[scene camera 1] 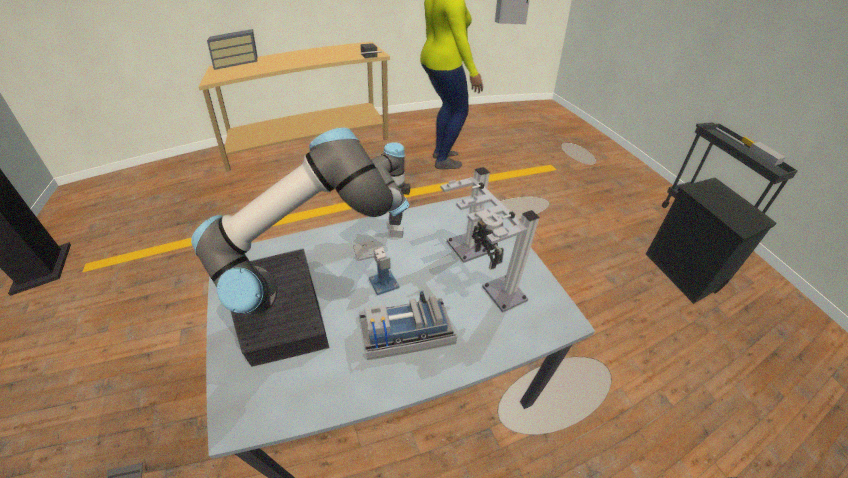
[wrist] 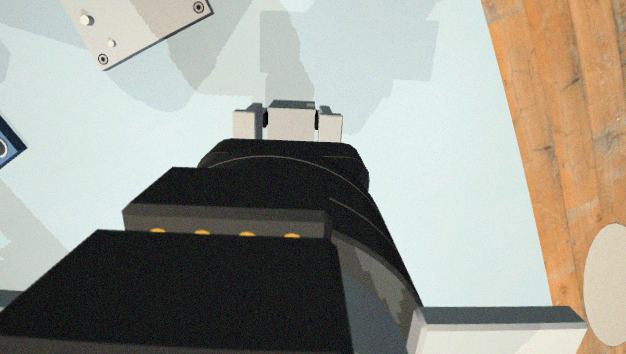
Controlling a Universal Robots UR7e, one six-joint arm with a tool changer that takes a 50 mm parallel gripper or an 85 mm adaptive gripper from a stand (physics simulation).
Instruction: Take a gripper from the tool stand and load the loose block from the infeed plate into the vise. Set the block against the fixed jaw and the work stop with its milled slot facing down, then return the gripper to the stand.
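Places are measured from the arm's base along level axes (x left, y ahead, z down), in metres.
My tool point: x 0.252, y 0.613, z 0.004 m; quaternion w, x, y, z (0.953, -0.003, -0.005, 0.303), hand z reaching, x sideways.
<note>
Ahead of a thing's pixels: the offset from my tool point to its top centre. "*": to the spot under its first point.
My gripper (scene camera 1: 396,229) (wrist: 291,112) points down at the back of the table, past the infeed plate @[dx -0.034, dy -0.156, dz +0.207 m] (scene camera 1: 366,248) (wrist: 145,30). In the wrist view its two pale fingers meet both sides of the pale grey block @[dx -0.001, dy -0.001, dz +0.176 m] (wrist: 291,124), so it is shut on the block. The block is low at the table; whether it touches the top cannot be told. Its milled slot does not show clearly, and the gripper body hides its near part. The vise @[dx -0.455, dy -0.179, dz +0.116 m] (scene camera 1: 406,320) stands at the front. The tool stand (scene camera 1: 518,261) at the right holds a black adaptive gripper (scene camera 1: 488,244).
A blue pedestal (scene camera 1: 384,280) with a grey top stands between the infeed plate and the vise; a corner of its blue base @[* dx -0.188, dy -0.121, dz +0.205 m] (wrist: 7,145) shows at the wrist view's left edge. The robot's dark base block (scene camera 1: 290,308) is at the left. A person (scene camera 1: 448,71) stands behind the table.
</note>
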